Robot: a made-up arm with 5 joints.
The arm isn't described. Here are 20 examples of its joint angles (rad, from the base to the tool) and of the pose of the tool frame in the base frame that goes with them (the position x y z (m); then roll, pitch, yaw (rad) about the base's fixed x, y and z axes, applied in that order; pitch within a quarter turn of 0, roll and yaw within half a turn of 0).
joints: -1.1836 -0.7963 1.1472 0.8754 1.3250
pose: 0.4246 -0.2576 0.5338 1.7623 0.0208 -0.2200
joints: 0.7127 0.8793 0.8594 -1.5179 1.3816
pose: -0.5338 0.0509 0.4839 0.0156 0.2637 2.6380
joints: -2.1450 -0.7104 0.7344 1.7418 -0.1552
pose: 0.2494 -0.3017 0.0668 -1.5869 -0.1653 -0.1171
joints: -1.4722 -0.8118 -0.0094 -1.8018 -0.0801
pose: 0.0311 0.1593 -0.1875 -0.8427 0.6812 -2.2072
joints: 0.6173 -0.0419 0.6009 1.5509 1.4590
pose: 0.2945 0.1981 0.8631 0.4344 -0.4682 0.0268
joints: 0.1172 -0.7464 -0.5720 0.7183 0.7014
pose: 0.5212 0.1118 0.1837 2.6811 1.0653 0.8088
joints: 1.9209 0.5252 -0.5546 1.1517 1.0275
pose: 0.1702 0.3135 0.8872 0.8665 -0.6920 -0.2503
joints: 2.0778 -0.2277 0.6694 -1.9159 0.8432
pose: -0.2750 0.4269 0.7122 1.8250 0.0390 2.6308
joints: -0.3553 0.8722 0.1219 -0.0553 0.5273
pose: -0.1710 -0.3173 -0.0234 -0.0804 0.9647 2.8039
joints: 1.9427 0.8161 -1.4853 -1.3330 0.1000
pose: 0.0917 -0.2981 0.2939 0.6383 0.2554 -2.3972
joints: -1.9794 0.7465 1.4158 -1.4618 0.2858
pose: -0.4348 -0.1682 0.1990 -1.5134 -0.7891 -2.1600
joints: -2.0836 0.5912 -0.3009 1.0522 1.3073
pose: 0.0688 0.3391 -0.2382 -1.7817 0.4855 0.9187
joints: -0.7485 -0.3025 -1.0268 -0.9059 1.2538
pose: 0.0076 0.4547 0.0349 2.9978 0.5006 2.3939
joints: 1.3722 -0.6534 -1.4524 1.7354 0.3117
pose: 0.5016 -0.0912 0.3945 2.8102 0.8480 0.0653
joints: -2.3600 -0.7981 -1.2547 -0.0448 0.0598
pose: 0.1531 0.1435 0.7351 2.5379 -0.7355 2.8197
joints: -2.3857 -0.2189 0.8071 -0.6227 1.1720
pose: 0.0941 0.5064 -0.1078 -2.7357 0.3835 2.0786
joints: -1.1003 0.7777 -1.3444 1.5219 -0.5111
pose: 0.0390 -0.0061 -0.1951 -0.2984 0.2389 -0.1297
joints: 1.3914 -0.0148 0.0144 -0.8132 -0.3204
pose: 0.0274 -0.2722 0.6849 1.7233 -0.0783 -2.7081
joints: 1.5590 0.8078 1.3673 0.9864 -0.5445
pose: 0.1176 0.4762 0.7229 -2.7551 -1.1254 -2.7105
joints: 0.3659 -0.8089 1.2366 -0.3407 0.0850
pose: 0.3976 -0.1167 0.6920 1.3524 -0.3232 -1.5914
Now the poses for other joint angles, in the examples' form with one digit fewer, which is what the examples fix.
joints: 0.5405 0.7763 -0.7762 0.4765 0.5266
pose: 0.197 -0.427 0.352 2.610 0.898 -0.671
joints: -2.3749 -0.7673 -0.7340 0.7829 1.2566
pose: 0.542 0.159 0.433 -1.822 -0.981 0.000
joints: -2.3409 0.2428 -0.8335 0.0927 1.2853
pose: 0.356 0.498 0.388 -1.938 -0.932 0.763
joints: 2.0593 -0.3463 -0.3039 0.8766 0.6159
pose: 0.519 0.239 0.546 0.504 -0.262 -0.730
